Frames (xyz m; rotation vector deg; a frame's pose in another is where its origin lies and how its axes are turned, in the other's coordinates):
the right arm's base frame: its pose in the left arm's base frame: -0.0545 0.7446 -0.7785 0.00 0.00 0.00
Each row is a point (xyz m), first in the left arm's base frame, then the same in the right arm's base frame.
Working: the left arm's base frame: its pose in the right arm's base frame: 0.0545 -0.7446 0.7785 0.00 0.00 0.00

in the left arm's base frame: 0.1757 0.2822 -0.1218
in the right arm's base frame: 0.2302 -0.4624 0.6567
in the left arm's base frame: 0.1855 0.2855 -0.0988
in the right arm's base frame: 0.2400 -0.4591 0.6797
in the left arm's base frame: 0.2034 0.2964 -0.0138
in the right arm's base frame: 0.2579 -0.4482 0.7647
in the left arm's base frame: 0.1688 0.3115 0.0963
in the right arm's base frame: 0.2233 -0.4331 0.8748
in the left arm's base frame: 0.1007 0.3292 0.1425
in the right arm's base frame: 0.1552 -0.4154 0.9210
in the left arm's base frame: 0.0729 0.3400 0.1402
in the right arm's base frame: 0.1274 -0.4046 0.9187
